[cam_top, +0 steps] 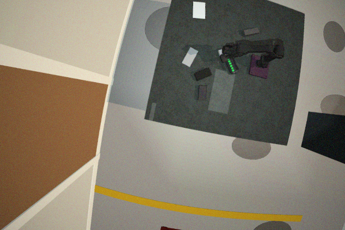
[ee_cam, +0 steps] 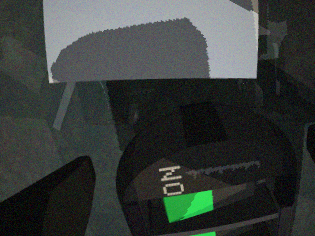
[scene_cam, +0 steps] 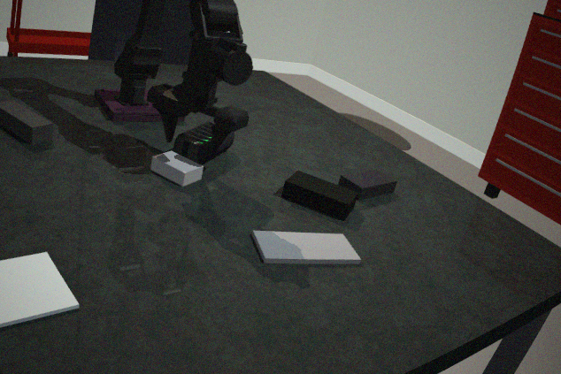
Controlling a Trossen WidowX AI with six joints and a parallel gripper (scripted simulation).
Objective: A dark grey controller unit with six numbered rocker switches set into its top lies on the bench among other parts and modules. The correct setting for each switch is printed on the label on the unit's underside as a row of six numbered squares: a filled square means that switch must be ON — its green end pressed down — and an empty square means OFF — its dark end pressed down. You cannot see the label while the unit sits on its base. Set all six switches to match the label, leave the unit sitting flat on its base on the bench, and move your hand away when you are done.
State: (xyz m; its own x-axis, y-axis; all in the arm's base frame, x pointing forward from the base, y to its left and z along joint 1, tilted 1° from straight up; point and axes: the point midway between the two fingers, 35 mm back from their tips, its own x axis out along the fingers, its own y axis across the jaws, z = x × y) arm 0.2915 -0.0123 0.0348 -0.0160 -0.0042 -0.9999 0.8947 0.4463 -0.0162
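The light grey block is 4 cm ahead of my gripper tip, 4 cm to the right of it and 1 cm below it. From my gripper tip the other things lie so: dark block (20 cm ahead, 16 cm to the left, 1 cm below); then dark grey block (21 cm behind, 26 cm to the right, 1 cm below); then white sheet (26 cm ahead, 41 cm to the right, 2 cm below).
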